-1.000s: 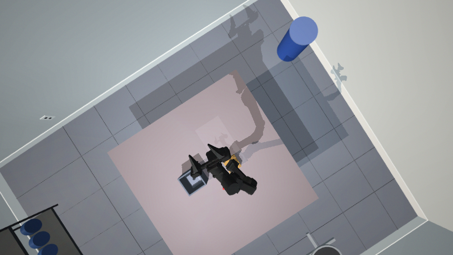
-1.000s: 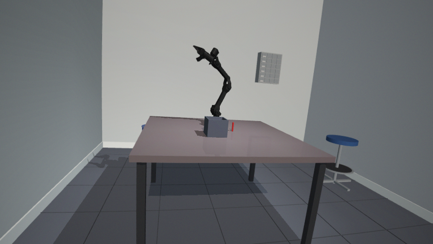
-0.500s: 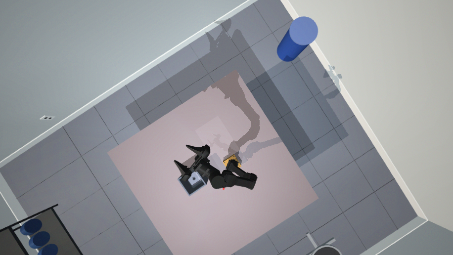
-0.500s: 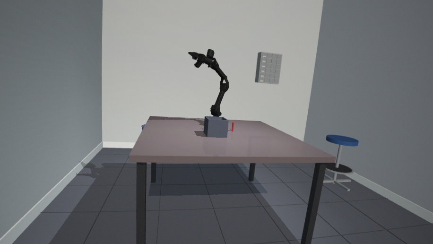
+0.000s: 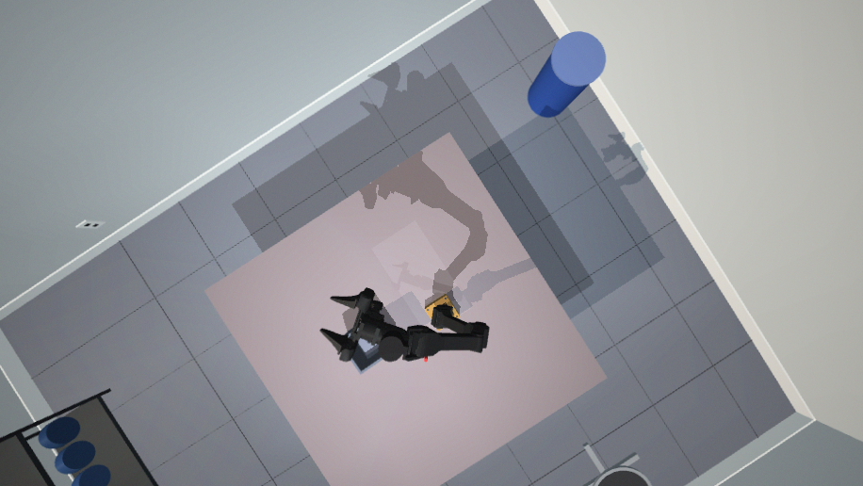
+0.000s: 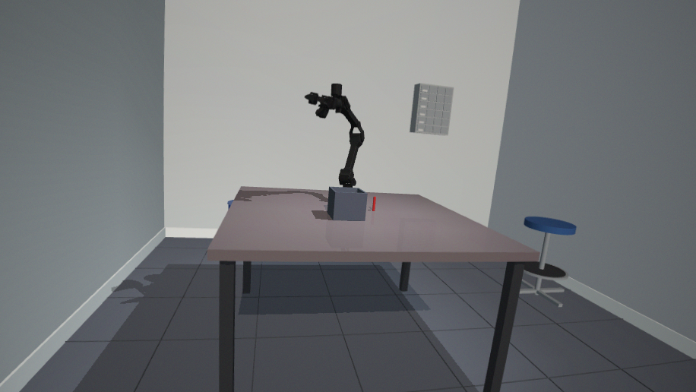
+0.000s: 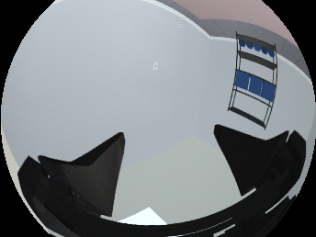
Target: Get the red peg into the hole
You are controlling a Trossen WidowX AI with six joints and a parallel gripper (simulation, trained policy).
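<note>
Now: the red peg 10 mm behind my gripper tip, 400 mm to the left of it and 530 mm below it.
</note>
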